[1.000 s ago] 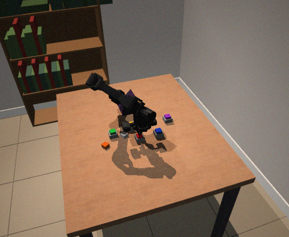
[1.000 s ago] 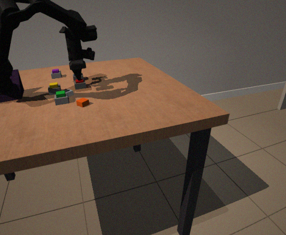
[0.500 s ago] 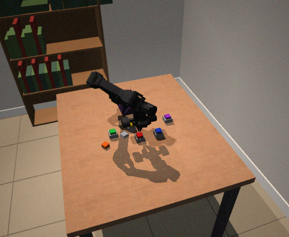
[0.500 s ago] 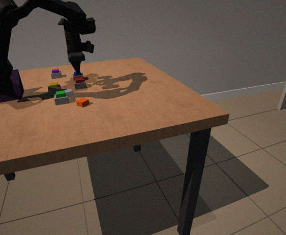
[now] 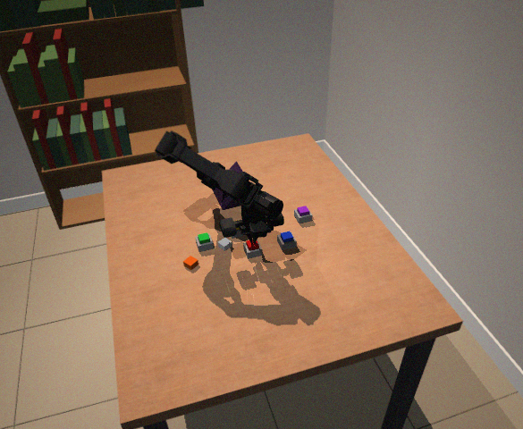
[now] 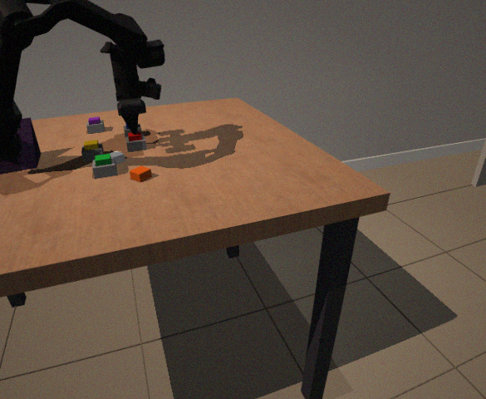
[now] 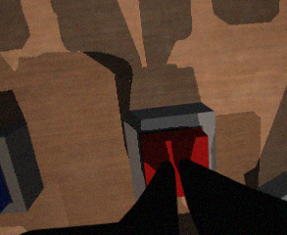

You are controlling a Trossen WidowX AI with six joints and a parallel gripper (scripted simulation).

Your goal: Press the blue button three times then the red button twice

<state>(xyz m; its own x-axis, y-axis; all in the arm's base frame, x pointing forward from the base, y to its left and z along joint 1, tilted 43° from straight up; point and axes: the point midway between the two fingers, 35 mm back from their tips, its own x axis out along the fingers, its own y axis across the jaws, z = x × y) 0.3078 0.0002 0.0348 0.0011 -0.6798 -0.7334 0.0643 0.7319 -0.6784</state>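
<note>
Now: gripper tip 10 mm above the red button. Round my gripper tip: small grey block (60 mm behind, 70 mm to the right, 30 mm below); then blue button (10 mm ahead, 110 mm to the left, 10 mm below); then yellow button (110 mm behind, 20 mm to the right, 10 mm below).
</note>
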